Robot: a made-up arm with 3 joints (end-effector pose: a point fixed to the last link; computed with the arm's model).
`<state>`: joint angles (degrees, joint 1 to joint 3).
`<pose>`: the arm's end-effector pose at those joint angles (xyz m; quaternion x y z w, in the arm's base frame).
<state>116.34 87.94 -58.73</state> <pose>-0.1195 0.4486 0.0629 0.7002 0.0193 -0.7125 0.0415</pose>
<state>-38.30 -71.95 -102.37</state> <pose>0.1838 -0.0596 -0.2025 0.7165 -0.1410 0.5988 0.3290</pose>
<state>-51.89 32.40 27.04</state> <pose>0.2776 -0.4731 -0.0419 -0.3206 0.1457 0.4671 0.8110</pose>
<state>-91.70 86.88 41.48</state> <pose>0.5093 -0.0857 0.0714 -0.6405 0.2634 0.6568 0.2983</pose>
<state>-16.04 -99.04 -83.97</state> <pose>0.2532 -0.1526 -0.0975 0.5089 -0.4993 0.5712 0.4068</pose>
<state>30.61 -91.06 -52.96</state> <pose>0.0109 -0.3865 -0.1342 0.1327 -0.6985 0.1414 0.6888</pose>
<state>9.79 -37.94 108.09</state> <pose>-0.2934 -0.2995 0.0103 -0.7790 -0.1248 -0.3096 0.5308</pose>
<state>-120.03 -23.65 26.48</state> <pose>0.5094 0.1385 -0.1487 0.0607 -0.2939 0.8018 0.5168</pose>
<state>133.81 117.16 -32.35</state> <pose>-0.1177 0.4530 0.1762 -0.8109 -0.1879 0.5538 0.0223</pose>
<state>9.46 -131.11 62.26</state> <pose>-0.1120 -0.4665 -0.1426 -0.2775 -0.7590 -0.4982 0.3142</pose>
